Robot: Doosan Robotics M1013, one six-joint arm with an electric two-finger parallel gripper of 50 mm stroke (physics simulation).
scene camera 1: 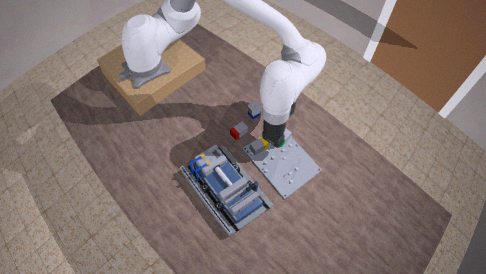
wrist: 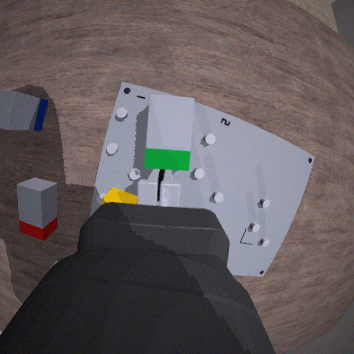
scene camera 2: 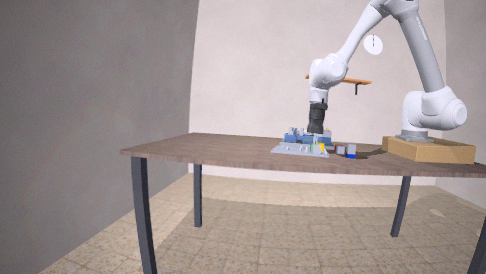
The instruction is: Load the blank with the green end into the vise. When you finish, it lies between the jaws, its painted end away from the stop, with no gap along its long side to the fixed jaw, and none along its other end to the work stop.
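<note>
The blank with the green end (scene camera 1: pixel 282 143) (scene camera 2: pixel 311 148) (wrist: pixel 170 125) lies on the pegged grey plate (scene camera 1: pixel 307 167) (wrist: pixel 290 175), near its corner marked 1. In the wrist view its green end faces my fingers. My gripper (wrist: pixel 162 177) is shut with nothing between its fingers. In the wrist view the fingertips show just beside the green end; whether they touch it I cannot tell. In scene camera 1 the fingertips are hidden. The vise (scene camera 1: pixel 234 191) (scene camera 2: pixel 290 137) stands beside the plate, with an empty gap between its two jaws.
A yellow-ended blank (scene camera 1: pixel 258 146) (scene camera 2: pixel 321 146) (wrist: pixel 119 196) is at the plate's edge, close beside my fingers and partly hidden in the wrist view. A red-ended blank (scene camera 1: pixel 241 129) (wrist: pixel 37 202) and a blue-ended blank (scene camera 1: pixel 254 108) (scene camera 2: pixel 351 149) (wrist: pixel 17 110) are on the table off the plate.
</note>
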